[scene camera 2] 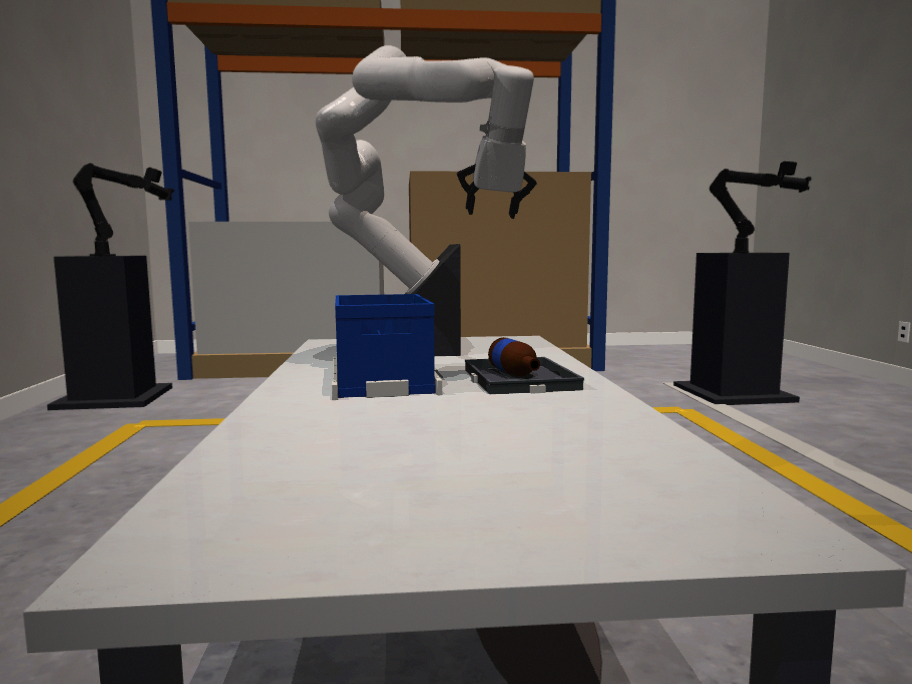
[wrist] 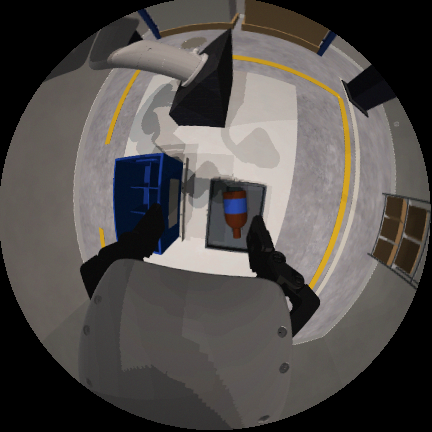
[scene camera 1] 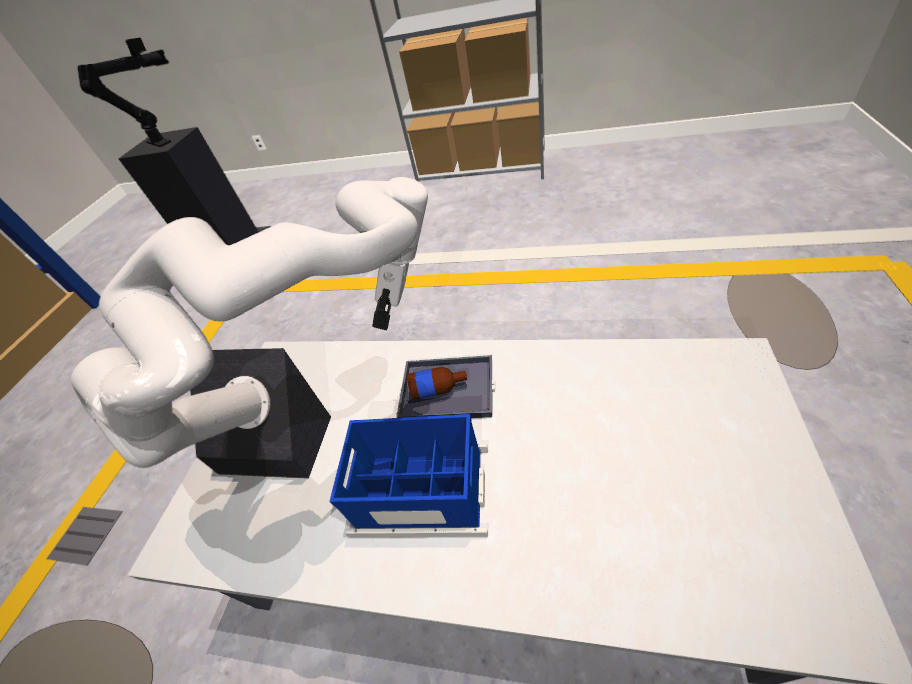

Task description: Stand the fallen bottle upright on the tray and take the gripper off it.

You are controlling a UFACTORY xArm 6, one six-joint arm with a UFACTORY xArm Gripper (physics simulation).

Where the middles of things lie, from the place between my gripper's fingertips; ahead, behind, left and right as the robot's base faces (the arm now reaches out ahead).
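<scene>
Relative to the brown bottle (scene camera 2: pixel 517 358), my gripper is 310 mm above, 50 mm to the right and 40 mm short of it.
</scene>
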